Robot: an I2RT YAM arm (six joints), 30 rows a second.
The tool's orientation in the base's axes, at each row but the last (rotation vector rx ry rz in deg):
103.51 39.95 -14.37
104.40 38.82 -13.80
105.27 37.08 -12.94
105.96 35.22 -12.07
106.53 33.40 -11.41
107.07 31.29 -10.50
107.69 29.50 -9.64
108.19 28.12 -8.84
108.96 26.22 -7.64
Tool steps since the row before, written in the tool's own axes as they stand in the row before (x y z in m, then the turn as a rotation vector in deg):
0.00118 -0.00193 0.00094 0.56 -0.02 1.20
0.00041 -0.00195 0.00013 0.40 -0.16 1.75
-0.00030 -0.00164 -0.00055 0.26 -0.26 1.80
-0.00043 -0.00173 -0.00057 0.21 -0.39 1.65
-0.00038 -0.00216 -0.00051 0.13 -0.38 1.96
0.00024 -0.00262 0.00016 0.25 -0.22 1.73
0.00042 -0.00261 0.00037 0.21 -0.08 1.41
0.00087 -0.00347 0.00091 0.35 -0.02 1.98
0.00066 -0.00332 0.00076 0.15 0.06 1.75
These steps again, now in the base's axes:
0.00000 -0.00009 -0.00245 0.64 -0.91 -0.71
-0.00073 0.00043 -0.00181 0.52 -1.44 -0.95
-0.00121 0.00079 -0.00100 0.36 -1.51 -0.98
-0.00133 0.00081 -0.00104 0.23 -1.36 -1.01
-0.00145 0.00091 -0.00147 0.21 -1.67 -1.08
-0.00096 0.00062 -0.00238 0.36 -1.47 -0.91
-0.00069 0.00050 -0.00253 0.34 -1.22 -0.66
-0.00051 0.00040 -0.00364 0.56 -1.73 -0.86
-0.00055 0.00048 -0.00339 0.38 -1.59 -0.65

